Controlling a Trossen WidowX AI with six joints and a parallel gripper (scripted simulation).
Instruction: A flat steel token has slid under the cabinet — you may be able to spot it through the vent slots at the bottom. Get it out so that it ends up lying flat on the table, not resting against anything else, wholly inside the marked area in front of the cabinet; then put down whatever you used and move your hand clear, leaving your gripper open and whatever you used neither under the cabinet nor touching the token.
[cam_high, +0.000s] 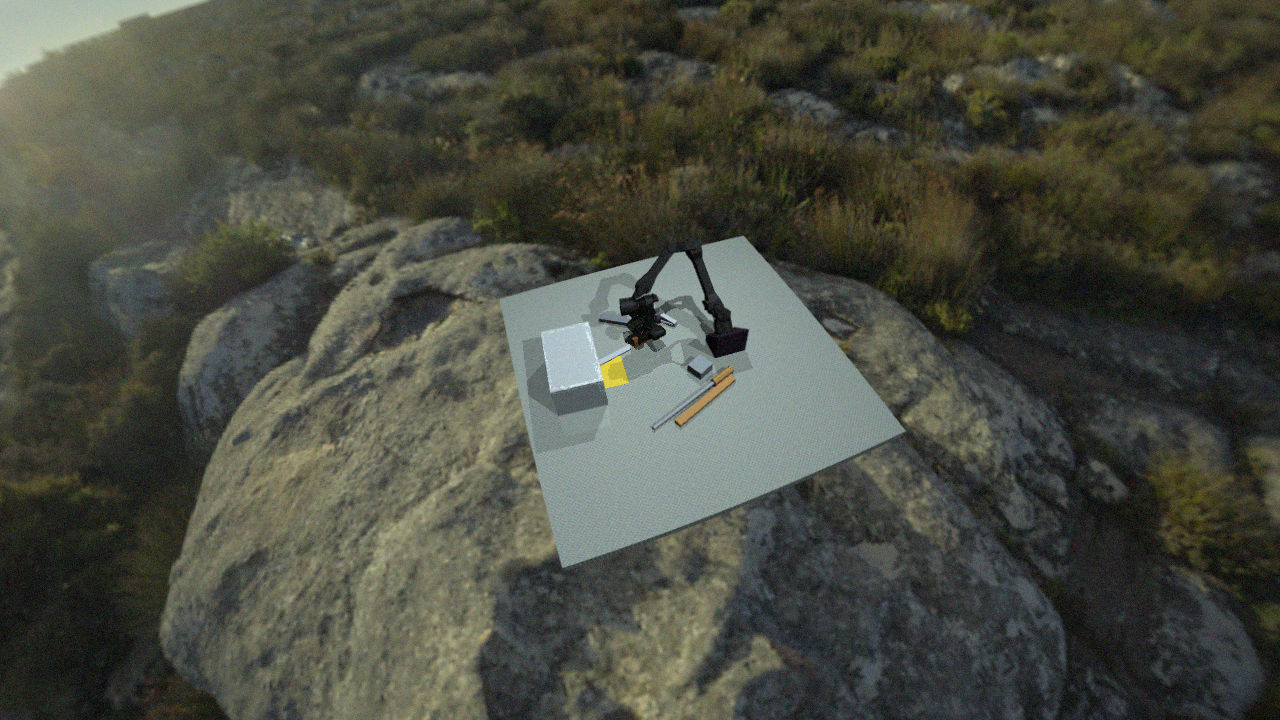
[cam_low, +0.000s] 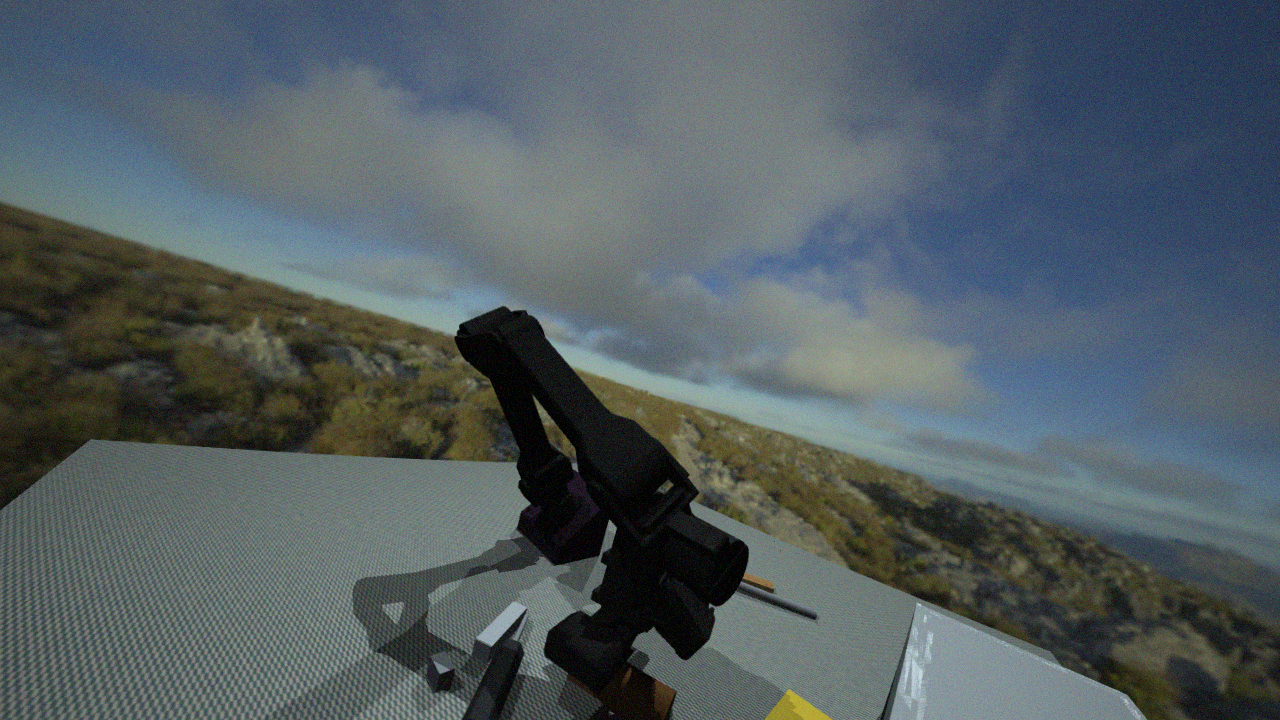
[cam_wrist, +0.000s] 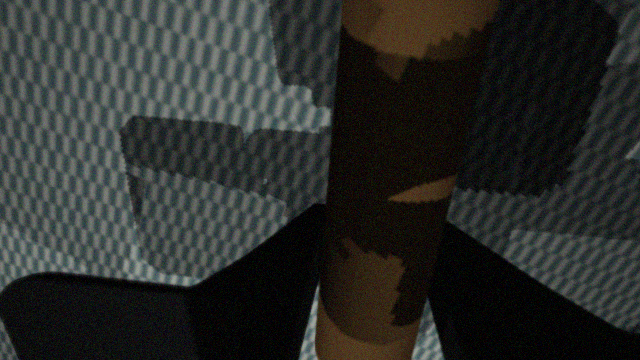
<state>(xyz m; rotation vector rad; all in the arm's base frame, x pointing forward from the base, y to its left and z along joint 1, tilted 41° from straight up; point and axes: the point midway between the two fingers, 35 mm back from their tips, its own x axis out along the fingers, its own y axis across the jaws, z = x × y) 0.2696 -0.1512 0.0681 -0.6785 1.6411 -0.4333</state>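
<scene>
My gripper tip is now 120 mm past the grey bar and 50 mm to the left of it. Round my gripper tip: grey block (120 mm behind, 240 mm to the left, 10 mm above); small grey cube (100 mm behind, 130 mm to the right); wooden stick (70 mm behind, 390 mm to the left).
</scene>
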